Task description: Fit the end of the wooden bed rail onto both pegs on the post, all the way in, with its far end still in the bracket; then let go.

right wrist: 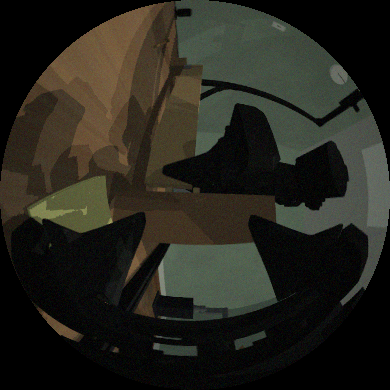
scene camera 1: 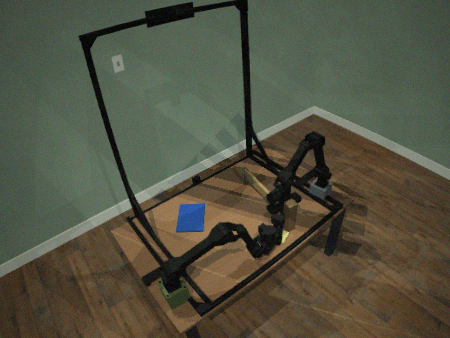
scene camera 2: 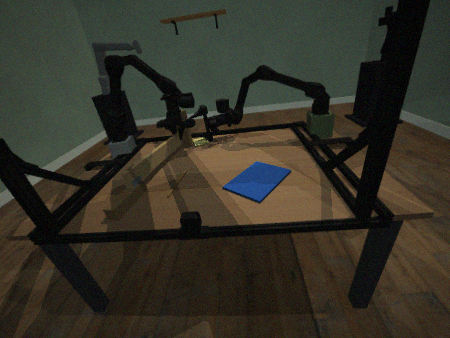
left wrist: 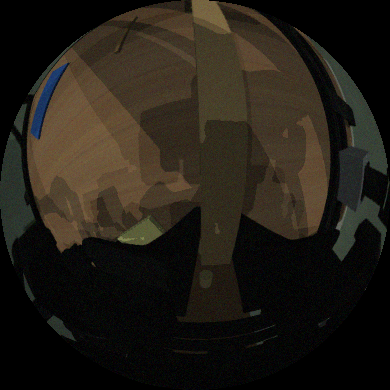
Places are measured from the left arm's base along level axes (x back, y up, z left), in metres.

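Pixels of known places: left gripper, fingertip midpoint: (right wrist: 164, 173) (scene camera 2: 179, 140) (left wrist: 212, 211); right gripper, fingertip midpoint: (right wrist: 198, 219) (scene camera 2: 190, 127) (left wrist: 153, 295); left arm's base, link origin: (scene camera 1: 321, 183) (scene camera 2: 120, 139); right arm's base, link origin: (scene camera 1: 172, 284) (scene camera 2: 320, 113).
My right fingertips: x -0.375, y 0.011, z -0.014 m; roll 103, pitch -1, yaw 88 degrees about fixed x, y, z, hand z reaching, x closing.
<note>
For each thing: its top centre in the pictures, then the offset to it from my right fingertips. "spot": a spot on its surface instead.
- wooden bed rail, top centre: (right wrist: 204, 92) (scene camera 2: 156, 146) (scene camera 1: 262, 185) dz -0.233, dx +0.131, dy +0.012 m
- bracket, surface spot: (scene camera 2: 136, 182) spot: dz -0.418, dx +0.180, dy -0.041 m
- upright post, surface spot: (right wrist: 192, 218) (scene camera 2: 187, 128) spot: dz +0.004, dx +0.017, dy -0.005 m
- peg, surface spot: (left wrist: 205, 278) spot: dz -0.023, dx +0.052, dy +0.002 m
- yellow-green base plate, top centre: (right wrist: 87, 237) (left wrist: 148, 248) (scene camera 1: 279, 234) (scene camera 2: 200, 140) dz +0.010, dx -0.037, dy -0.081 m
- blue mat, top centre: (scene camera 2: 257, 178) (scene camera 1: 190, 216) dz -0.448, dx -0.239, dy -0.084 m
- thin stick, top centre: (scene camera 2: 177, 181) dz -0.382, dx +0.049, dy -0.085 m
The wooden bed rail (scene camera 1: 256, 185) (scene camera 2: 156, 160) (left wrist: 218, 90) (right wrist: 180, 119) slants from the bracket (scene camera 2: 136, 182) at its far end up to the upright post (scene camera 1: 291, 214) (scene camera 2: 185, 129) (right wrist: 192, 218). My left gripper (scene camera 1: 274, 200) (scene camera 2: 176, 129) (left wrist: 212, 211) is shut on the rail close to the post. In the left wrist view the rail's end sits just short of the post (left wrist: 214, 298), and one peg (left wrist: 205, 278) shows in the gap. My right gripper (scene camera 1: 272, 236) (scene camera 2: 207, 122) (right wrist: 198, 219) is open, its fingers on either side of the post low down.
The post stands on a yellow-green base plate (scene camera 1: 285, 237) (scene camera 2: 200, 141) (left wrist: 140, 232) (right wrist: 72, 205). A blue mat (scene camera 1: 191, 217) (scene camera 2: 257, 181) lies mid-table. A thin stick (scene camera 2: 176, 184) lies beside the rail. A black frame (scene camera 1: 247, 84) rims the table.
</note>
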